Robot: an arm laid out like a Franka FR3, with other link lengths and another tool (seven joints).
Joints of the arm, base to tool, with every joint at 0 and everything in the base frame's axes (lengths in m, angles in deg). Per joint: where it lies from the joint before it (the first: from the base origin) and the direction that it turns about. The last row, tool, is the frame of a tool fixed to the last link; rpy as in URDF.
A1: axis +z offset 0 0 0.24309
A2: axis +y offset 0 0 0
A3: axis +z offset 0 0 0.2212
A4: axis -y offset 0.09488 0 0
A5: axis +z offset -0.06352 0 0.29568
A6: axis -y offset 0 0 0
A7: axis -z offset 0.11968 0 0
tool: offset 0.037 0.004 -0.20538 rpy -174.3 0 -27.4
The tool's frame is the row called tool.
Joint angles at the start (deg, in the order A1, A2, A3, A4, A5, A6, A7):
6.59 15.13 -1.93 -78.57 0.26 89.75 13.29
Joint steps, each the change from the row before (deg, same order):
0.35 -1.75 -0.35 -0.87 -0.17 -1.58 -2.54
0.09 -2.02 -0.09 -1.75 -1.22 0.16 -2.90
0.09 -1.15 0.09 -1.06 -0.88 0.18 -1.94
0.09 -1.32 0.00 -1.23 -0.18 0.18 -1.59
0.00 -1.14 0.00 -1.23 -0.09 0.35 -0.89
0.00 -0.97 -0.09 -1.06 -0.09 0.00 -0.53
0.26 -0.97 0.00 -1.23 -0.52 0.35 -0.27
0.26 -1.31 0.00 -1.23 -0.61 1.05 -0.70
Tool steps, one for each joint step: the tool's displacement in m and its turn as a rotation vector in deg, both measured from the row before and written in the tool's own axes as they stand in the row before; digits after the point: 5 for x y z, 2 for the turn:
-0.00788 0.00473 -0.00723 -0.59 -0.67 -2.48
-0.00300 0.00515 -0.00753 -0.67 0.75 -2.94
-0.00249 0.00183 -0.00385 -0.53 0.48 -2.15
-0.00392 0.00096 -0.00400 0.03 0.13 -1.69
-0.00278 0.00136 -0.00262 0.10 0.16 -0.91
-0.00282 0.00270 -0.00137 -0.10 -0.10 -0.43
-0.00299 0.00078 -0.00087 -0.38 0.28 -0.56
-0.00120 -0.00055 -0.00593 0.07 1.17 -1.07

